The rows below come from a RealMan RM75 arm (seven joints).
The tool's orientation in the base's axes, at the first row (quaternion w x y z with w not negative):
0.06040 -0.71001 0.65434 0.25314
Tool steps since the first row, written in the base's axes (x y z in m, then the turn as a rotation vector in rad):
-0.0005 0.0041 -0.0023 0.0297 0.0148 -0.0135
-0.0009 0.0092 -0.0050 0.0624 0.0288 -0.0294
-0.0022 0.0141 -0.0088 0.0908 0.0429 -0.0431
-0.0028 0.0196 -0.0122 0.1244 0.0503 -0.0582
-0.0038 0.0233 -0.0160 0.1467 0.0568 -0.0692
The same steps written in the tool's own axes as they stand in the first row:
-0.0027 -0.0006 0.0038 -0.0069 -0.0338 0.0095
-0.0061 -0.0016 0.0084 -0.0120 -0.0710 0.0199
-0.0088 -0.0020 0.0141 -0.0182 -0.1036 0.0297
-0.0123 -0.0030 0.0195 -0.0177 -0.1405 0.0364
-0.0140 -0.0035 0.0246 -0.0184 -0.1655 0.0424

